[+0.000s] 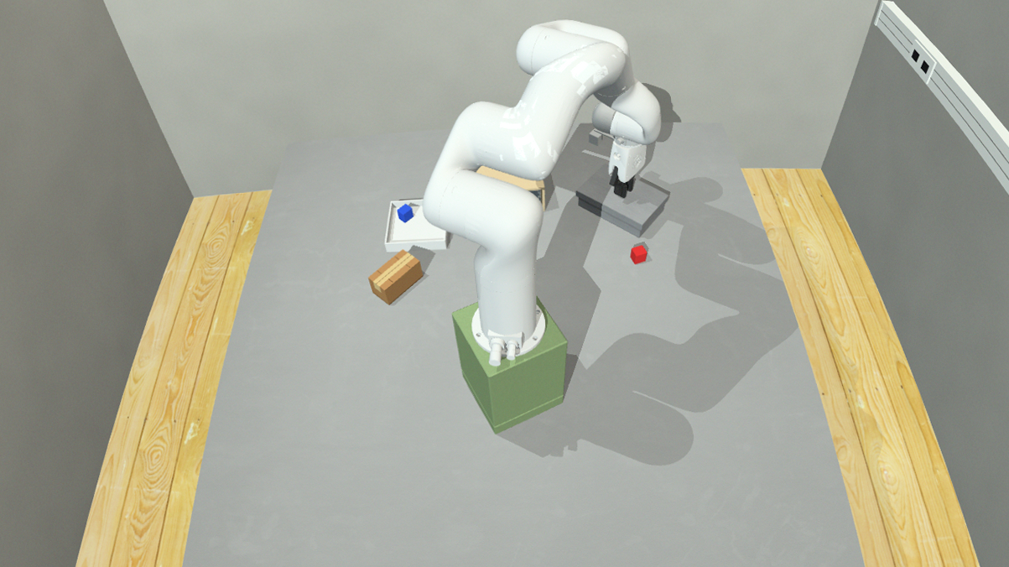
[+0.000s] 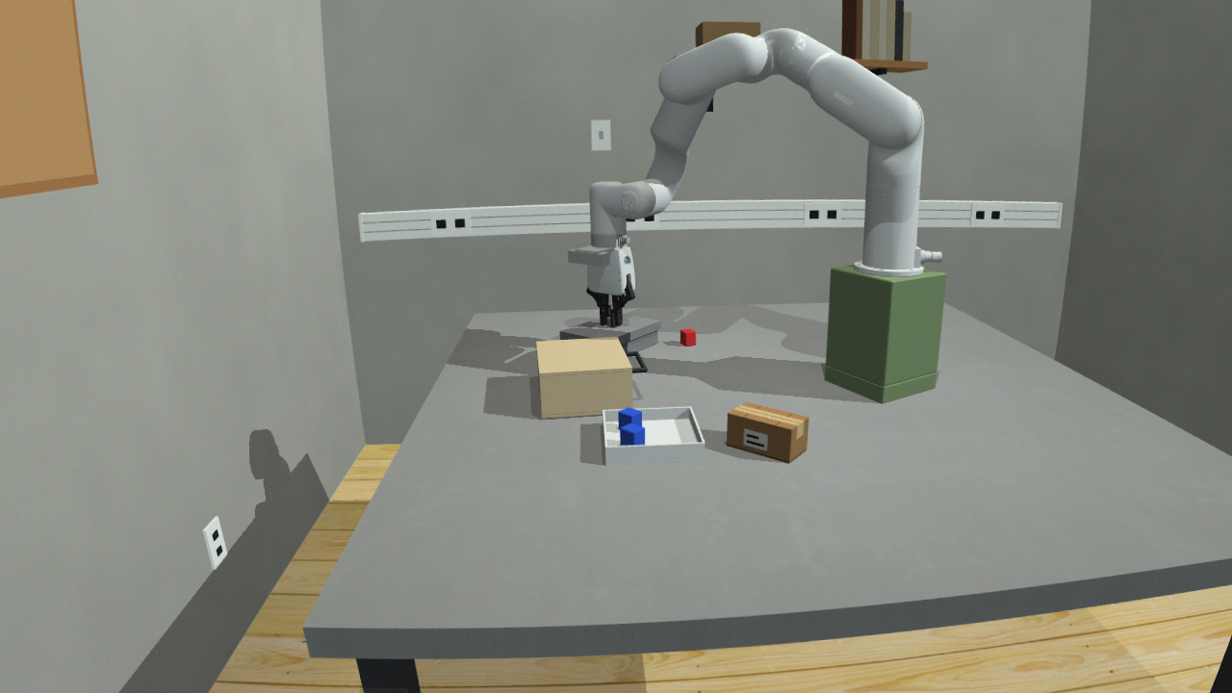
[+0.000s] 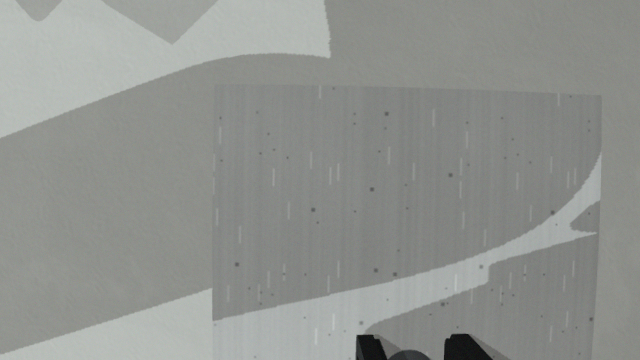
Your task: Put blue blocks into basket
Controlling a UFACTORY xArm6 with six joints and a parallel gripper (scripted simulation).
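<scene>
The grey metal lid lies 30 mm below my hand. From my hand the other things lie so: light wooden cabinet (20 mm ahead, 300 mm to the left, 40 mm below); then dark metal box (50 mm below); then red block (170 mm behind, 40 mm to the right, 60 mm below).
</scene>
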